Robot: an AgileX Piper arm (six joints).
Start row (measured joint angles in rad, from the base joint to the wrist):
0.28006, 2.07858, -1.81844, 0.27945, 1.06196, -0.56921
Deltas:
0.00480, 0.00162, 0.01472, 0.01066, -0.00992, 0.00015
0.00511, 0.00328, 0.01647, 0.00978, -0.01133, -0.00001
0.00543, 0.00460, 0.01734, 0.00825, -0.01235, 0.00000
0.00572, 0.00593, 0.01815, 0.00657, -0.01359, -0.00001
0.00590, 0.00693, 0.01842, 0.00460, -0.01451, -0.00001
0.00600, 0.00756, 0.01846, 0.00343, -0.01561, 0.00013
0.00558, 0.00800, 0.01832, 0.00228, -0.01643, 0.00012
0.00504, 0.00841, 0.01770, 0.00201, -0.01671, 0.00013
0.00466, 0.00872, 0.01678, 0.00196, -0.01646, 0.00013
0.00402, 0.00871, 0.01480, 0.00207, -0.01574, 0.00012
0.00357, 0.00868, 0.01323, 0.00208, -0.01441, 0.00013
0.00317, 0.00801, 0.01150, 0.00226, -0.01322, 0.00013
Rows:
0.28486, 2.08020, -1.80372, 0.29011, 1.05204, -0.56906
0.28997, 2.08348, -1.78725, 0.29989, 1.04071, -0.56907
0.29540, 2.08808, -1.76991, 0.30814, 1.02836, -0.56907
0.30112, 2.09401, -1.75176, 0.31471, 1.01477, -0.56908
0.30702, 2.10094, -1.73334, 0.31931, 1.00026, -0.56909
0.31302, 2.10850, -1.71488, 0.32274, 0.98465, -0.56896
0.31860, 2.11650, -1.69656, 0.32502, 0.96822, -0.56884
0.32364, 2.12491, -1.67886, 0.32703, 0.95151, -0.56871
0.32830, 2.13363, -1.66208, 0.32899, 0.93505, -0.56858
0.33232, 2.14234, -1.64728, 0.33106, 0.91931, -0.56846
0.33589, 2.15102, -1.63405, 0.33314, 0.90490, -0.56833
0.33906, 2.15903, -1.62255, 0.33540, 0.89168, -0.56820

